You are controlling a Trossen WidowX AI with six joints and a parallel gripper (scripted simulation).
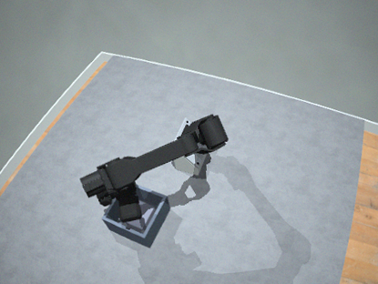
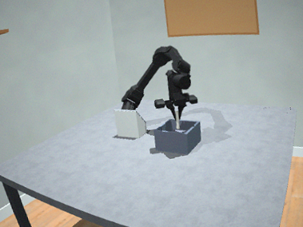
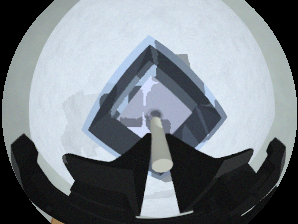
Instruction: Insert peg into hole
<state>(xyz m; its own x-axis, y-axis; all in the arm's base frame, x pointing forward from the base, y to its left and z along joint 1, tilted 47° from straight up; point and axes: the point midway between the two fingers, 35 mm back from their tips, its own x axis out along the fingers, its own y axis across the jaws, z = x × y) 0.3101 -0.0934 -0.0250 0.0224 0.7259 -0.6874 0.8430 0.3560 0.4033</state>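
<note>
Now: the blue-grey box 13 cm below my hand. Round my hand: pale peg: 4 cm below.
</note>
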